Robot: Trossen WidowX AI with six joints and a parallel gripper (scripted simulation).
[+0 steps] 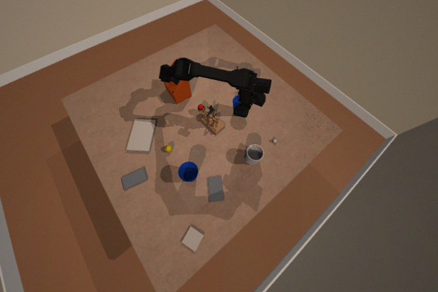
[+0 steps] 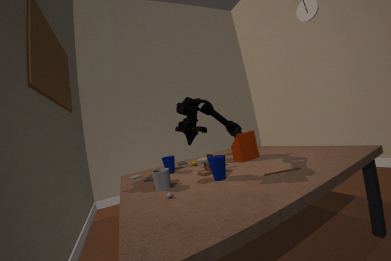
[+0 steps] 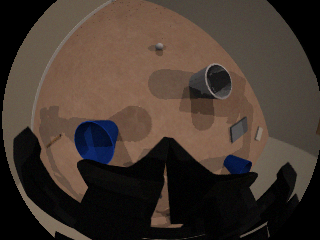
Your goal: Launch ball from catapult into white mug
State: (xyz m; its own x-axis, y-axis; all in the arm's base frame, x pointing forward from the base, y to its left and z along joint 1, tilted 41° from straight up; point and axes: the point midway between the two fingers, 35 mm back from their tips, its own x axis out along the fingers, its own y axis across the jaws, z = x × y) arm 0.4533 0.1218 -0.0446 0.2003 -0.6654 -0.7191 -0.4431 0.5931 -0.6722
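Right now the red ball is 26 cm behind my gripper tip, 14 cm below it and 10 cm to the right of it. Also, from my gripper tip: white mug: 18 cm below, 16 cm ahead, 7 cm to the right; wooden catapult: 19 cm behind, 15 cm below, 8 cm to the right; small white ball: 19 cm below, 18 cm ahead, 10 cm to the left.
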